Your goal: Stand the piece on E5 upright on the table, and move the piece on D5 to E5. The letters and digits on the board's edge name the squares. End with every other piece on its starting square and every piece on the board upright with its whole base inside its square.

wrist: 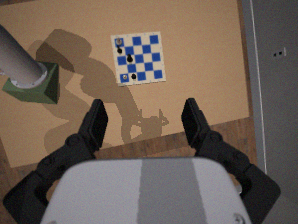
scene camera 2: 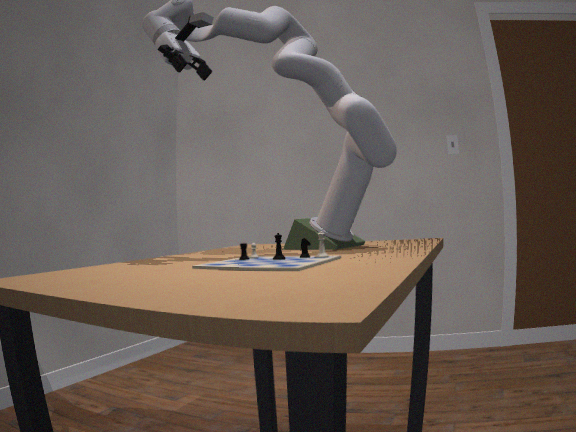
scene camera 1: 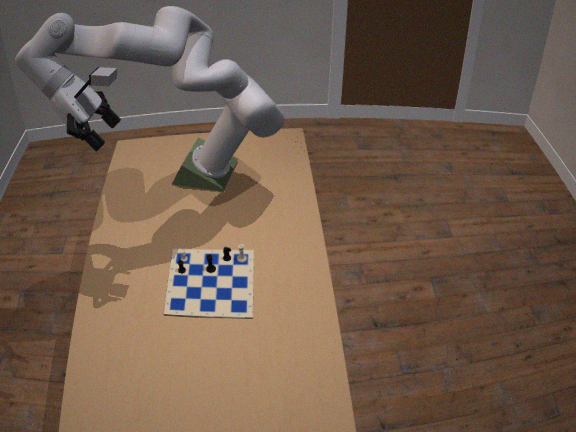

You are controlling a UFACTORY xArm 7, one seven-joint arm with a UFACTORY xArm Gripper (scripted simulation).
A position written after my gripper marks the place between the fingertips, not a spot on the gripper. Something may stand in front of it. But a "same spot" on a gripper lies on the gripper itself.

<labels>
my gripper: wrist; scene camera 2 195, 72; scene camera 1
same spot on my gripper: [wrist: 259, 191] = [scene camera 1: 72, 125]
</labels>
